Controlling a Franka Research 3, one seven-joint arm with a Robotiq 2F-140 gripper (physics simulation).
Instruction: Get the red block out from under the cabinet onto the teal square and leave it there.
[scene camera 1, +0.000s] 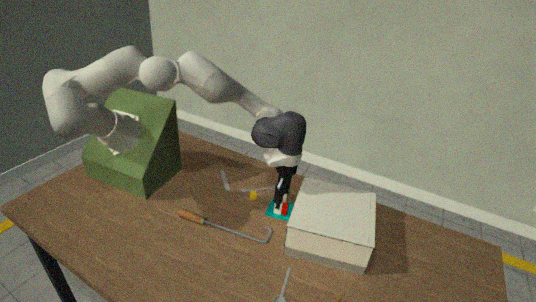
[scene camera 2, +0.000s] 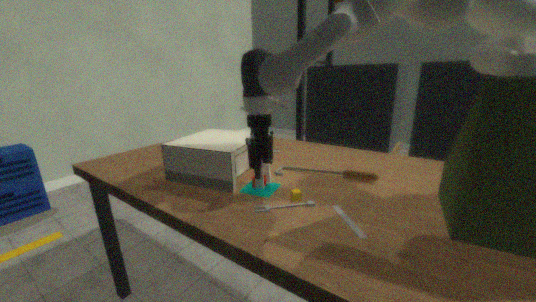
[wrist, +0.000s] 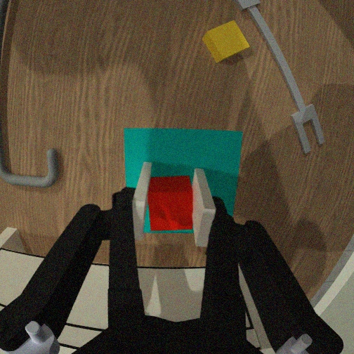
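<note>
The red block (scene camera 1: 284, 209) (wrist: 171, 205) is held between the pale fingertips of my gripper (scene camera 1: 281, 207) (scene camera 2: 262, 180) (wrist: 171, 180). The gripper points straight down and is shut on the block. The teal square (scene camera 1: 271, 214) (scene camera 2: 270, 190) (wrist: 182, 145) lies flat on the table beneath, and in the wrist view the block appears over its part nearest the cabinet. Whether the block touches the square is hard to tell. In scene camera 2 the fingers hide most of the block. The white cabinet (scene camera 1: 336, 210) (scene camera 2: 200, 159) stands right beside the square, and the block is outside it.
A small yellow block (scene camera 1: 253, 195) (scene camera 2: 296, 195) (wrist: 226, 41) and a wrench (scene camera 2: 285, 206) (wrist: 280, 60) lie near the square. A hooked rod with an orange handle (scene camera 1: 191, 217) (scene camera 2: 360, 175), a flat grey strip (scene camera 2: 350, 221) and a large green wedge-shaped block (scene camera 1: 135, 145) are also on the table (scene camera 1: 210, 270).
</note>
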